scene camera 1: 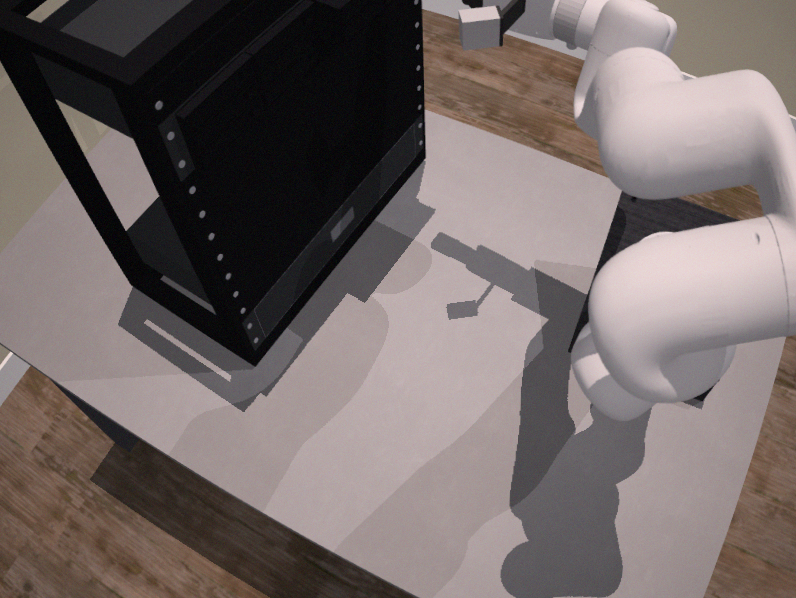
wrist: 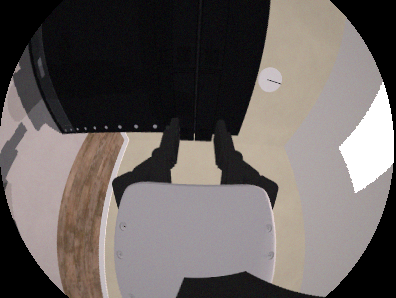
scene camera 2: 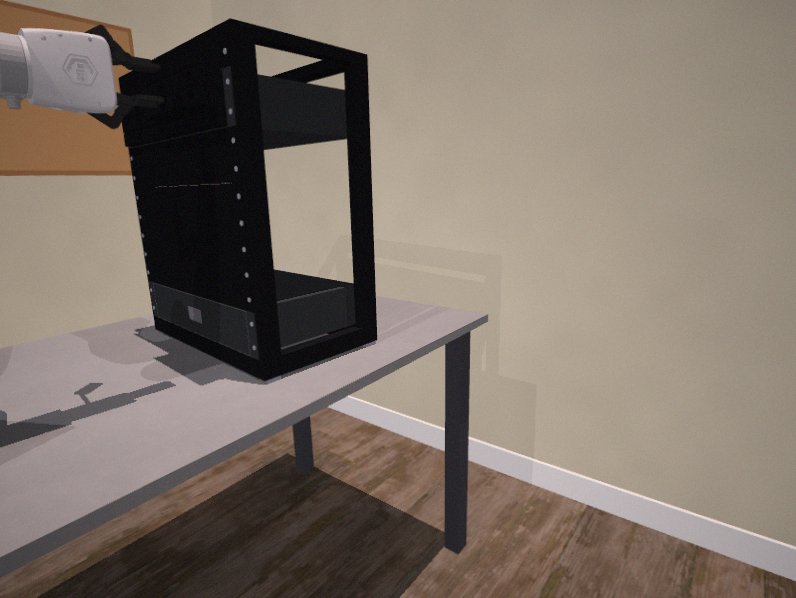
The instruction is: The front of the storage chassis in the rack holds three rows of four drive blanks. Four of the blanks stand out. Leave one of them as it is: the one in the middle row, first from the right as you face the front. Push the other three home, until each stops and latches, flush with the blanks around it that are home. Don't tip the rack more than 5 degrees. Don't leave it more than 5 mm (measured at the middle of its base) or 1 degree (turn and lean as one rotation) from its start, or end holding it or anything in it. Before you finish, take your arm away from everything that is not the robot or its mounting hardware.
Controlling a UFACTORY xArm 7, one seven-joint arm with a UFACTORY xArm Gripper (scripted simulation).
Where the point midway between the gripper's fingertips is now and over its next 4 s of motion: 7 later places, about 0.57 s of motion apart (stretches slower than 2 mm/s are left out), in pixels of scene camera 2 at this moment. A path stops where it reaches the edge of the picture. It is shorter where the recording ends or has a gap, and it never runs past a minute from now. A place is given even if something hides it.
My gripper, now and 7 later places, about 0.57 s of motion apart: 158,85; 158,85; 137,95; 117,104; 141,108; 150,108; 155,108; 161,109
